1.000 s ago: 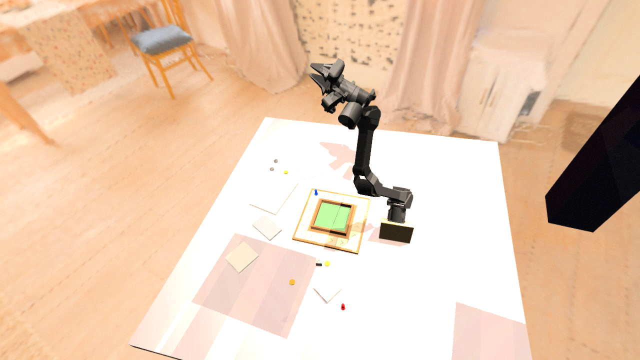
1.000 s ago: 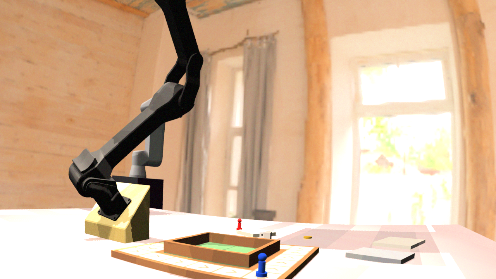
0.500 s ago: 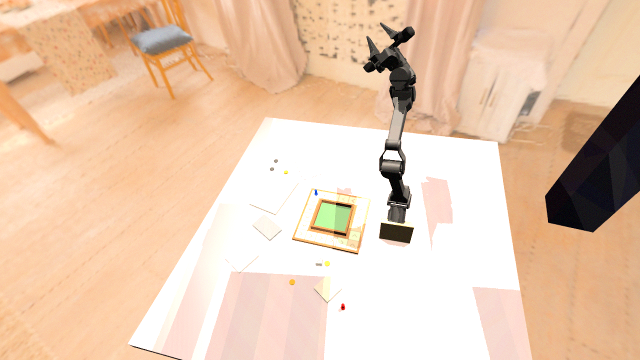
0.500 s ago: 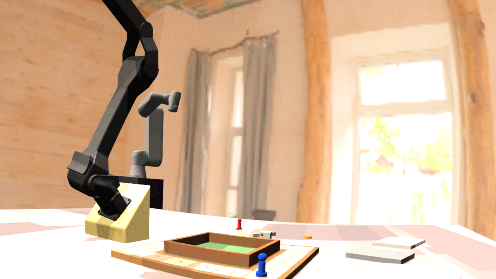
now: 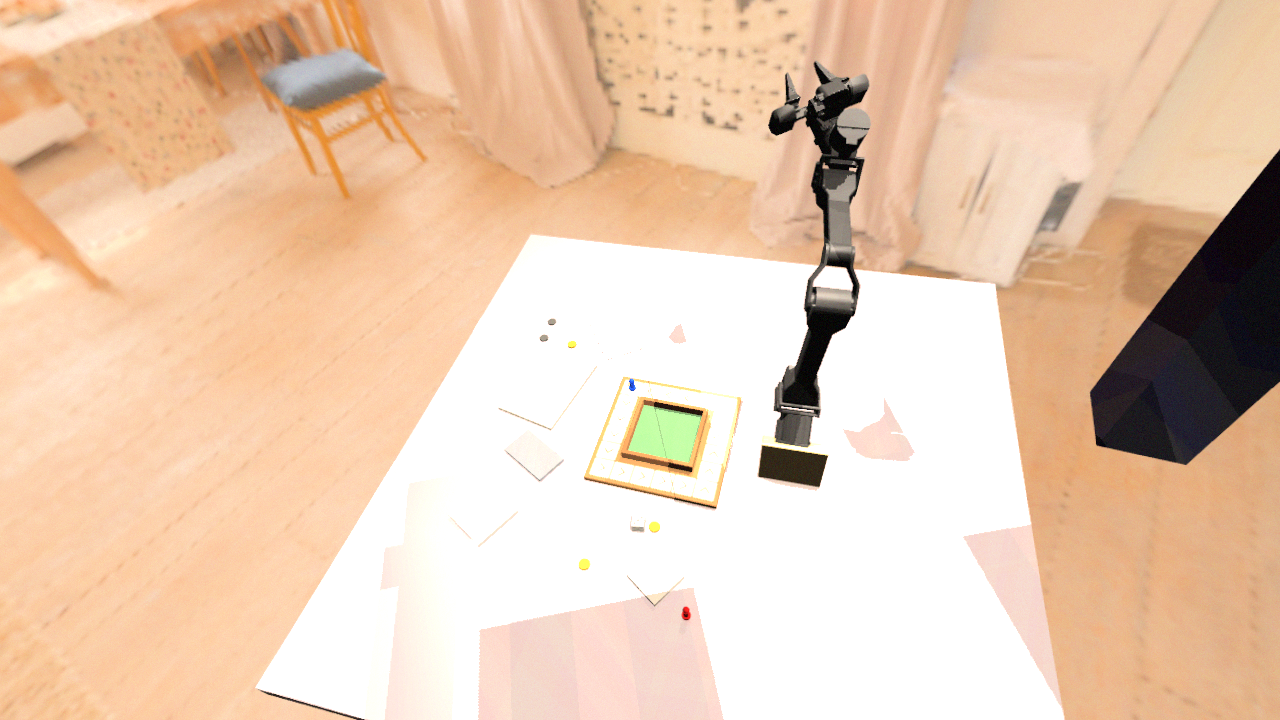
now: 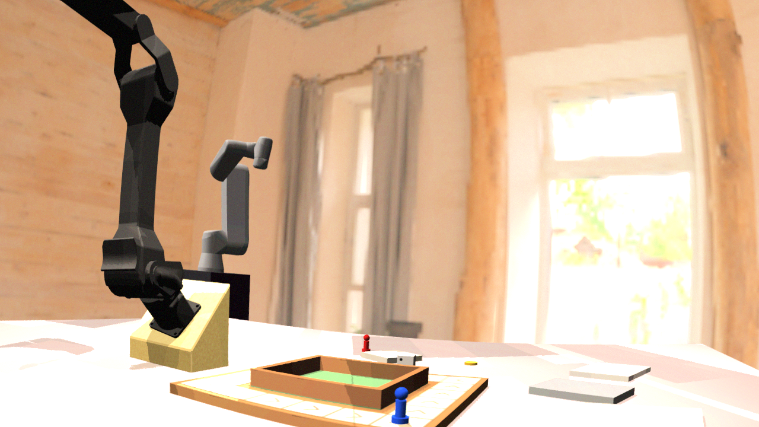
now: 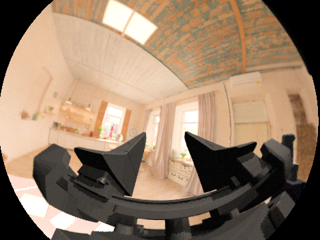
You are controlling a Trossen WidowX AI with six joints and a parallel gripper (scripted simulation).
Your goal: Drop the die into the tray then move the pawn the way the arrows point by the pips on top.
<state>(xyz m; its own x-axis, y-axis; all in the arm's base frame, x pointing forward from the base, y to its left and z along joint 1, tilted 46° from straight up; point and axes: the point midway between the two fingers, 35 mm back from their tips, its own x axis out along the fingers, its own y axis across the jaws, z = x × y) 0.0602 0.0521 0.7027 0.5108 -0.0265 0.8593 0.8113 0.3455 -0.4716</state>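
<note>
Now: gripper tip 73 cm to the right of the white die, 59 cm above it and 11 cm short of it. The rest, counted from my gripper tip: red pawn 87 cm to the left, 58 cm below, 3 cm behind; then blue pawn 57 cm below, 41 cm to the left, 25 cm ahead; then green tray floor 59 cm below, 52 cm to the left, 13 cm ahead.
</note>
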